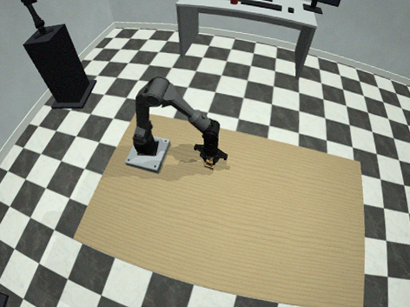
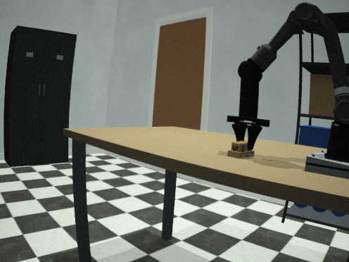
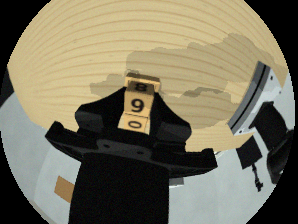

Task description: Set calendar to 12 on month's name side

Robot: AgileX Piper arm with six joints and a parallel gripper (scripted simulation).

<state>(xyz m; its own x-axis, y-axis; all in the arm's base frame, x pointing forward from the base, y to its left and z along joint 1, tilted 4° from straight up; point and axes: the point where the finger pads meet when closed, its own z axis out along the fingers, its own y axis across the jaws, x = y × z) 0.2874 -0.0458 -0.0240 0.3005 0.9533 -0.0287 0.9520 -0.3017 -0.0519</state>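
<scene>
My hand is 20 mm to the right of the wooden tray and 20 mm above it.
</scene>
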